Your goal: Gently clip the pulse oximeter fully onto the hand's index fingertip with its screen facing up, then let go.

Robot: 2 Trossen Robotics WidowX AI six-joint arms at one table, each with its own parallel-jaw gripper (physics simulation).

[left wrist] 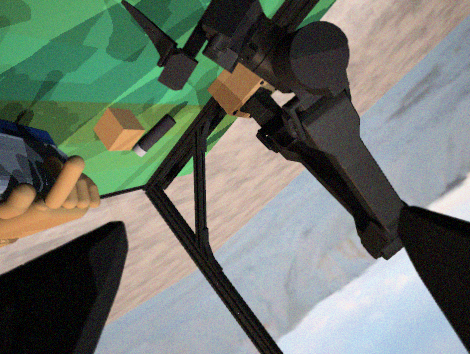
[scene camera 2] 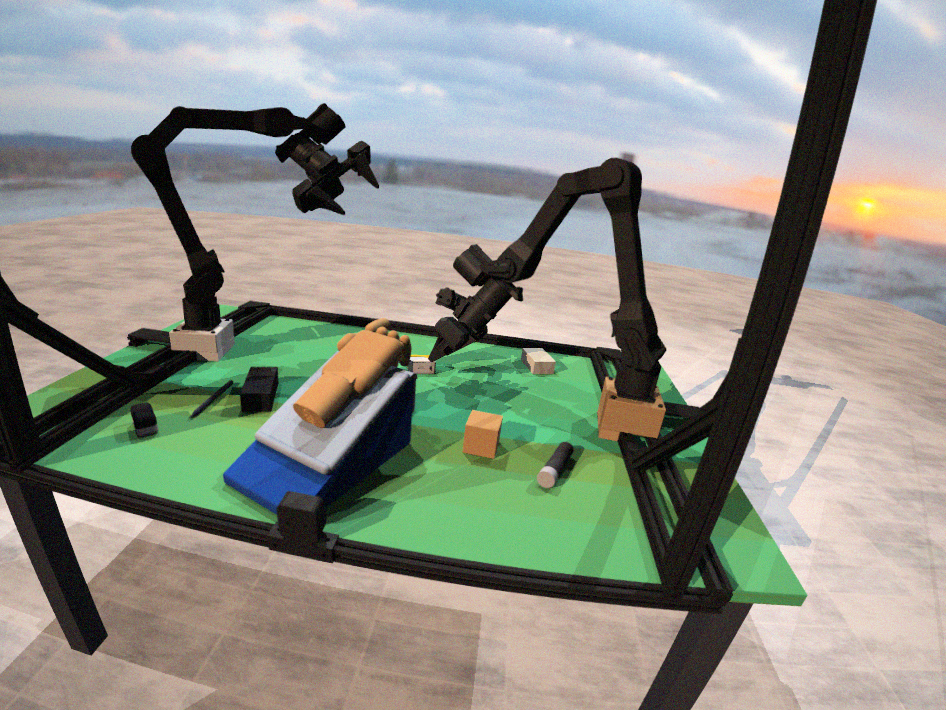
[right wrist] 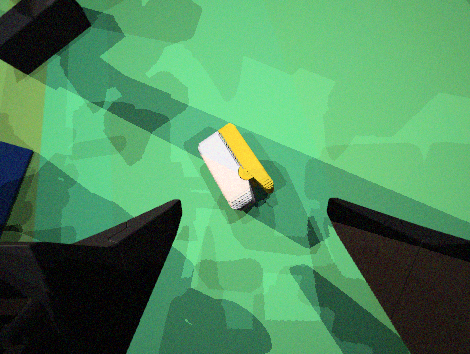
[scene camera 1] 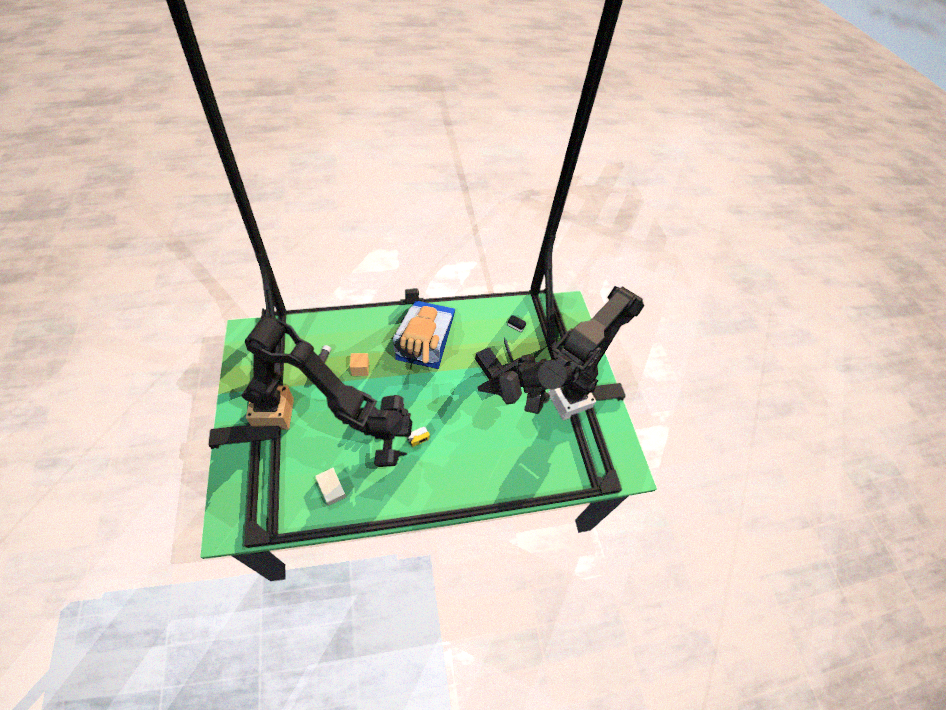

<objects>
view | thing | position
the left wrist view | left gripper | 263,227
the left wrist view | tan cube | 118,129
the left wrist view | blue and grey pad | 32,146
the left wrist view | index finger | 74,165
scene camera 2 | left gripper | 361,200
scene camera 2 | right gripper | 437,357
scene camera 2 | tan cube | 482,431
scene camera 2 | pale block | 537,360
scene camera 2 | black block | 258,393
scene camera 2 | blue and grey pad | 289,454
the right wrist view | right gripper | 254,205
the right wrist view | pulse oximeter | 235,168
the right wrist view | black block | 37,37
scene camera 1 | left gripper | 485,382
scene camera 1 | right gripper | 407,438
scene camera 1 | blue and grey pad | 444,318
</objects>
